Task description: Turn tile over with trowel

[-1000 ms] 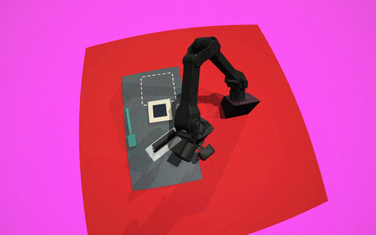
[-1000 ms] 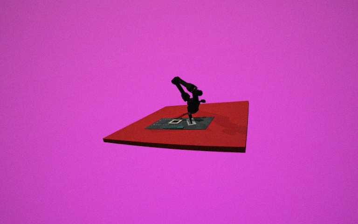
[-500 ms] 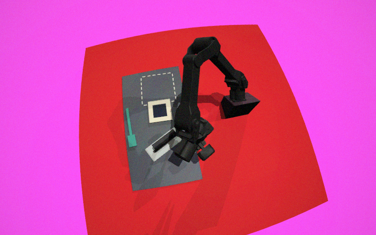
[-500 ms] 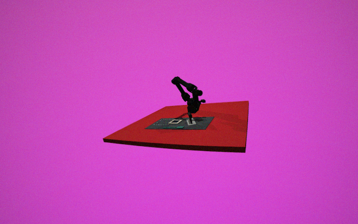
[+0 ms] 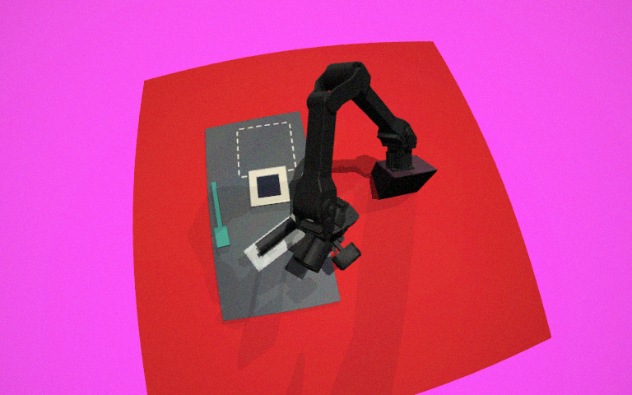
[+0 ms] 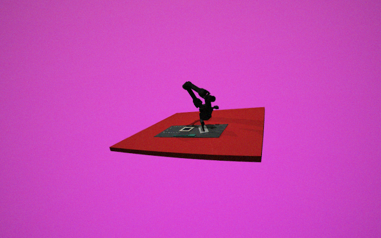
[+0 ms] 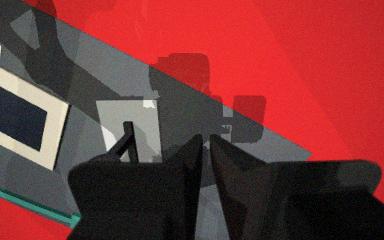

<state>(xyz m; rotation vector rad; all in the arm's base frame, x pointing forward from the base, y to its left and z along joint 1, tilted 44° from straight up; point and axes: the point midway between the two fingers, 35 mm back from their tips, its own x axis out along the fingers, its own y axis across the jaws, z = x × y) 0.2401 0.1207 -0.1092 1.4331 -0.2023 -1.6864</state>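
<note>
The grey mat is 160 mm ahead of my gripper tip, 140 mm to the right of it and 100 mm below it. Round my gripper tip: teal trowel 300 mm ahead, 120 mm to the right, 80 mm below; then tile 200 mm to the right, 140 mm ahead, 80 mm below.
</note>
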